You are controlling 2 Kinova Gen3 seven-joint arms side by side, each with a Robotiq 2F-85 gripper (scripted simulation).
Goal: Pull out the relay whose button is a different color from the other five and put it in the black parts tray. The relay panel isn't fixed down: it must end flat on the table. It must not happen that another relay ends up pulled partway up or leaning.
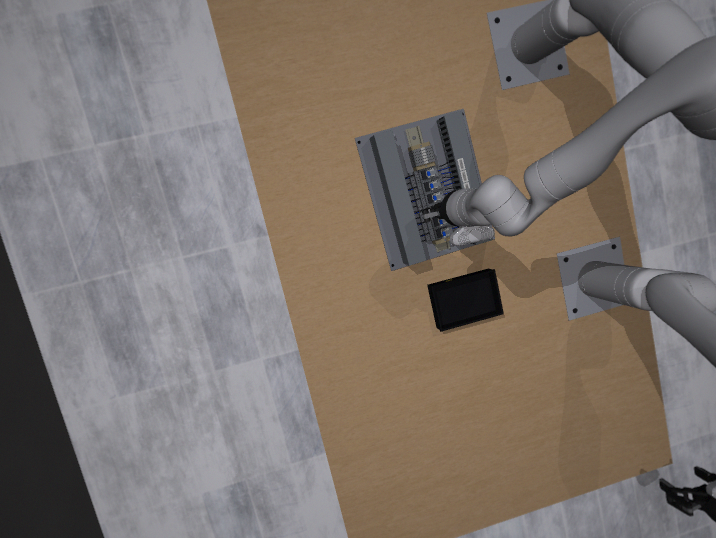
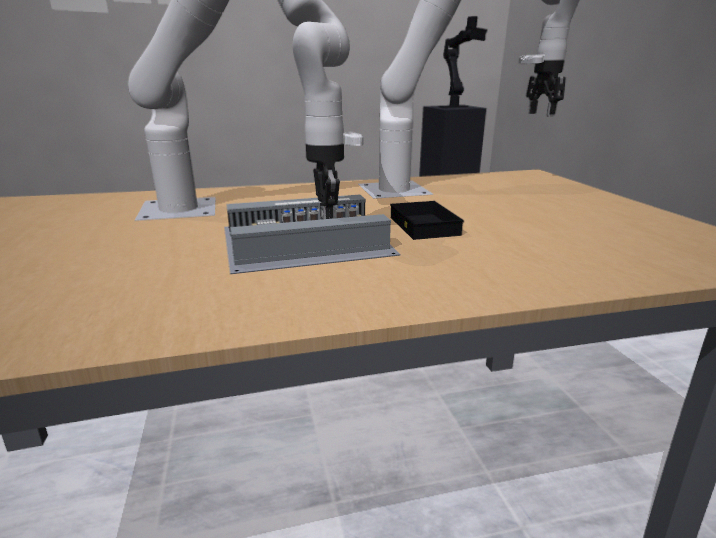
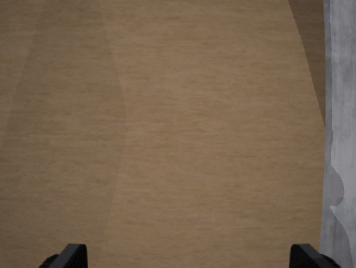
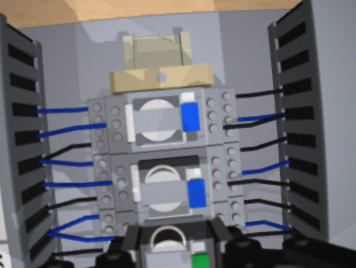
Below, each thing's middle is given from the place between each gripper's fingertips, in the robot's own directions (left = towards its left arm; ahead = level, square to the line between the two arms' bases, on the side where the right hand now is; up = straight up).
I see my right gripper 5 cm to the left of the relay panel (image 1: 387, 157) and 2 cm above it. Round my right hand: black parts tray (image 1: 473, 297) 23 cm to the left, 4 cm below.
Now: left hand (image 2: 541, 114) 53 cm to the left of the black parts tray, 30 cm short of it and 18 cm above it. Round my left hand: relay panel: 80 cm to the right, 30 cm ahead, 17 cm below.
